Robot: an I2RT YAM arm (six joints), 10 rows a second.
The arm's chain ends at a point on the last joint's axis. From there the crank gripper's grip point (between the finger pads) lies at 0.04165 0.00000 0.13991 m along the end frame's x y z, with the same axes.
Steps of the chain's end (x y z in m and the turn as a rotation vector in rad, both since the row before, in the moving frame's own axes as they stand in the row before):
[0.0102 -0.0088 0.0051 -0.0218 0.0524 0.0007]
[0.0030 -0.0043 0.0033 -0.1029 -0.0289 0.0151]
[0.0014 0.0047 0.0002 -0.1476 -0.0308 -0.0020]
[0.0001 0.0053 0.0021 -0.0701 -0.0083 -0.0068]
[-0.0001 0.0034 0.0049 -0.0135 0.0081 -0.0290]
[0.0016 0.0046 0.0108 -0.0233 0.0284 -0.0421]
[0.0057 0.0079 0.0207 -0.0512 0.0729 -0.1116]
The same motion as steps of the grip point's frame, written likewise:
[0.0175 -0.0057 0.0027 -0.0218 0.0524 0.0007]
[-0.0012 0.0107 0.0037 -0.1029 -0.0289 0.0151]
[-0.0029 0.0253 -0.0001 -0.1476 -0.0308 -0.0020]
[-0.0010 0.0148 0.0021 -0.0701 -0.0083 -0.0068]
[0.0010 0.0041 0.0046 -0.0135 0.0081 -0.0290]
[0.0056 0.0060 0.0095 -0.0233 0.0284 -0.0421]
[0.0159 0.0098 0.0172 -0.0512 0.0729 -0.1116]

